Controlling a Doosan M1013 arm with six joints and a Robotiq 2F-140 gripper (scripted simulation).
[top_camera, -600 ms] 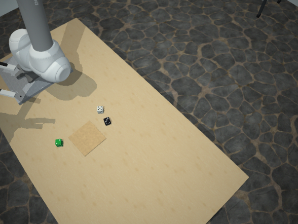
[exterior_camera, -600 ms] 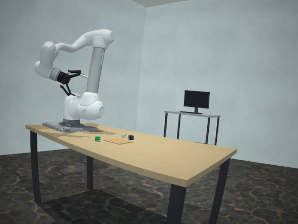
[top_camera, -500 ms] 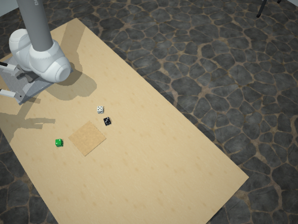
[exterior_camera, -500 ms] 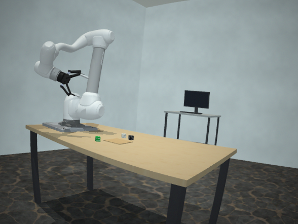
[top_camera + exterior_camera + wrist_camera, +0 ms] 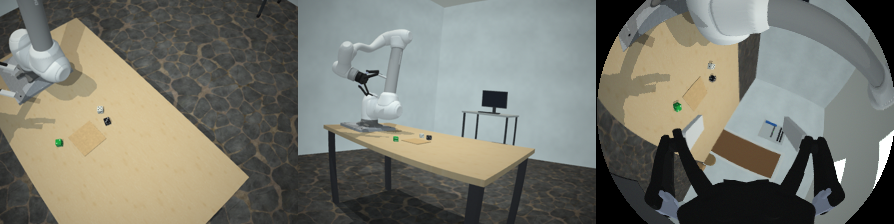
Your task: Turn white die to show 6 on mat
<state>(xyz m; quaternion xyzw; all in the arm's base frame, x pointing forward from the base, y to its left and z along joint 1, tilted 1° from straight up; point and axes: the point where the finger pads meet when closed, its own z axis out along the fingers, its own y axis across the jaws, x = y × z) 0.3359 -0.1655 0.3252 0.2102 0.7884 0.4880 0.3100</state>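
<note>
The black die lies 33 cm below my hand, 26 cm to the left of it and 25 cm ahead of it. From my hand the other things lie so: green die (33 cm below, 18 cm ahead); then tan mat (34 cm below, 25 cm ahead, 13 cm to the left); then white die (33 cm below, 28 cm to the left, 17 cm ahead).
</note>
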